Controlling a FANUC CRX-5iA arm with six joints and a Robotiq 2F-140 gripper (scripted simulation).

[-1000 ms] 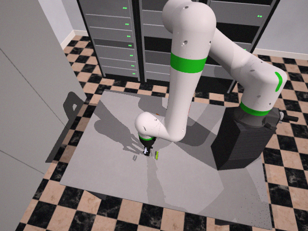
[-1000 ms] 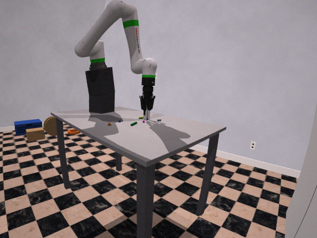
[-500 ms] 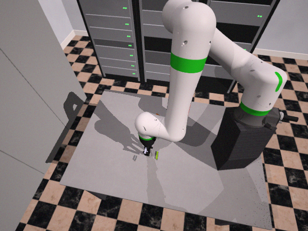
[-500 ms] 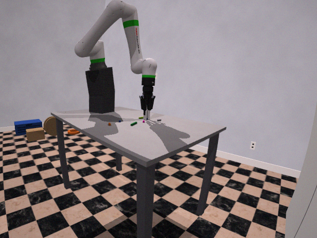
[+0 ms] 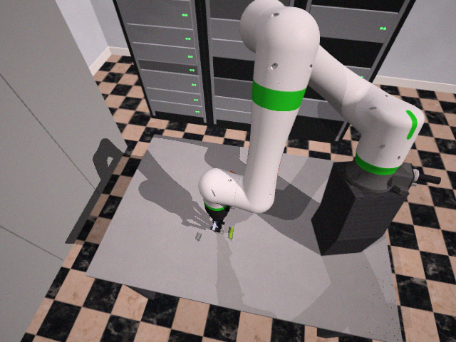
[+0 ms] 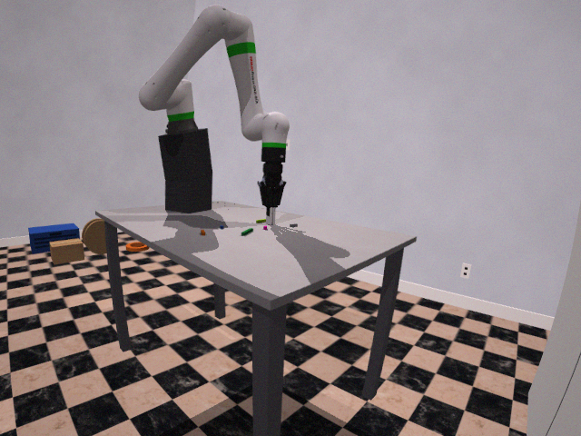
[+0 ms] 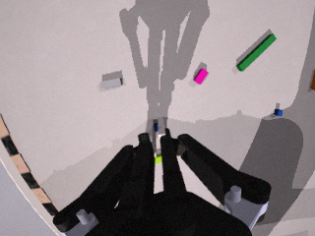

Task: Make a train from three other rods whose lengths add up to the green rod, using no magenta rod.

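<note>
Right now my hand is 5 cm past the lime rod, 1 cm to the left of it and 3 cm above it. Round my hand: magenta rod: 7 cm ahead, 7 cm to the right, 3 cm below; then grey rod: 7 cm ahead, 6 cm to the left, 3 cm below; then green rod: 10 cm ahead, 16 cm to the right, 3 cm below.
</note>
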